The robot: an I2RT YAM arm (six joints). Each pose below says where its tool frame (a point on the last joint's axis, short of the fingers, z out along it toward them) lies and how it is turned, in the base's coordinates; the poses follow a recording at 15 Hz.
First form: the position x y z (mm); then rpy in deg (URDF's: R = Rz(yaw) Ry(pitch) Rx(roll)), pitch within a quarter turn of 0, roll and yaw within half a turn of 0.
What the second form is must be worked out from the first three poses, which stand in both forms.
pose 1, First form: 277.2 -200.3 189.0 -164.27 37.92 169.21
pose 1, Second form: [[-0.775 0.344 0.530 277.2], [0.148 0.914 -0.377 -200.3], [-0.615 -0.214 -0.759 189.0], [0 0 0 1]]
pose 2, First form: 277.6 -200.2 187.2 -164.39 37.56 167.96
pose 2, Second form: [[-0.775 0.361 0.518 277.6], [0.165 0.908 -0.386 -200.2], [-0.610 -0.213 -0.763 187.2], [0 0 0 1]]
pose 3, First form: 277.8 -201.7 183.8 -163.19 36.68 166.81
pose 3, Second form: [[-0.781 0.387 0.491 277.8], [0.183 0.893 -0.412 -201.7], [-0.597 -0.232 -0.768 183.8], [0 0 0 1]]
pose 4, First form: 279.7 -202.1 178.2 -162.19 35.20 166.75
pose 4, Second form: [[-0.795 0.390 0.464 279.7], [0.187 0.886 -0.424 -202.1], [-0.576 -0.250 -0.778 178.2], [0 0 0 1]]
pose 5, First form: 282.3 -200.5 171.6 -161.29 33.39 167.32
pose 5, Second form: [[-0.815 0.380 0.438 282.3], [0.183 0.885 -0.427 -200.5], [-0.550 -0.268 -0.791 171.6], [0 0 0 1]]
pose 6, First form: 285.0 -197.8 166.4 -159.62 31.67 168.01
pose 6, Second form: [[-0.833 0.374 0.409 285.0], [0.177 0.879 -0.443 -197.8], [-0.525 -0.296 -0.798 166.4], [0 0 0 1]]
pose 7, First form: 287.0 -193.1 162.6 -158.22 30.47 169.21
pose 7, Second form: [[-0.847 0.359 0.393 287.0], [0.161 0.877 -0.453 -193.1], [-0.507 -0.320 -0.800 162.6], [0 0 0 1]]
